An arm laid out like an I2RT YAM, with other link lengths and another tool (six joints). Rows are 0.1 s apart.
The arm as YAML. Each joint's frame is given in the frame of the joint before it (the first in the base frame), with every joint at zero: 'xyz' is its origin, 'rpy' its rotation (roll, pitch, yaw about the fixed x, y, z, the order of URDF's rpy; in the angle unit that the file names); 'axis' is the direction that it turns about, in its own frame. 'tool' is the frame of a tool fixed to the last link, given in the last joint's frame.
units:
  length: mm
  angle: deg
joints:
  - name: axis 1
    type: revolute
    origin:
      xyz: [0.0, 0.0, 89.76]
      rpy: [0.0, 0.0, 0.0]
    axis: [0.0, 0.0, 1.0]
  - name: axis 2
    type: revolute
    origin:
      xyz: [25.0, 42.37, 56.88]
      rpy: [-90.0, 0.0, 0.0]
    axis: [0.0, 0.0, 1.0]
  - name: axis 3
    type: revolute
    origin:
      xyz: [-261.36, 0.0, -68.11]
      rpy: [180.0, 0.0, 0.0]
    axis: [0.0, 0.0, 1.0]
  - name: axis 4
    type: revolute
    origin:
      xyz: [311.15, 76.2, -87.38]
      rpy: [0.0, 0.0, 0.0]
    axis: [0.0, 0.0, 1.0]
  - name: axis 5
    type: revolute
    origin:
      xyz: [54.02, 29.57, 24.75]
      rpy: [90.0, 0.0, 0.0]
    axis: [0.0, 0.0, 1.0]
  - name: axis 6
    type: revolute
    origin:
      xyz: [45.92, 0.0, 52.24]
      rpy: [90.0, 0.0, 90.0]
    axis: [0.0, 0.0, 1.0]
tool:
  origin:
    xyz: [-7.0, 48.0, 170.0]
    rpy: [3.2, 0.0, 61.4]
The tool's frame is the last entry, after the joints.
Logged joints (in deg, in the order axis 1, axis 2, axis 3, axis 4, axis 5, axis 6), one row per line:
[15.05 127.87 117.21 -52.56 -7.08 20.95]
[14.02 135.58 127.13 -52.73 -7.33 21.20]
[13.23 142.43 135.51 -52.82 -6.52 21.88]
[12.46 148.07 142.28 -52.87 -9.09 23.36]
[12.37 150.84 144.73 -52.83 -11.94 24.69]
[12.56 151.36 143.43 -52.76 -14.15 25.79]
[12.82 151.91 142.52 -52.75 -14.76 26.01]
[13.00 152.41 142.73 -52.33 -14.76 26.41]
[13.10 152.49 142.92 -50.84 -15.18 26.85]
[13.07 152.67 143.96 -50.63 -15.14 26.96]
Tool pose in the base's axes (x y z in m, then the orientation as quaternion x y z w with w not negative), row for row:
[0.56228 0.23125 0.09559 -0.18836 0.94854 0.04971 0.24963]
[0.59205 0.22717 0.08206 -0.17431 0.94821 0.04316 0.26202]
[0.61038 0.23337 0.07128 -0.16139 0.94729 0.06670 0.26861]
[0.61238 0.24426 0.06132 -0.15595 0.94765 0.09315 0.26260]
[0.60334 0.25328 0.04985 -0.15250 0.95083 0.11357 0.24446]
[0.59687 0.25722 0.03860 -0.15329 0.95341 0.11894 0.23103]
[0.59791 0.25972 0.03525 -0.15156 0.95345 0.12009 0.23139]
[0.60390 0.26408 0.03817 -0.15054 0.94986 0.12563 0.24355]
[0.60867 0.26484 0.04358 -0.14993 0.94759 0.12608 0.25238]
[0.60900 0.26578 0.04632 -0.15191 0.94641 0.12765 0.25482]
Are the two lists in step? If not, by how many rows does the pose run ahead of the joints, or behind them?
The pose runs 1 row ahead of the joints: the pose in row i belongs to the joints in row i + 1.
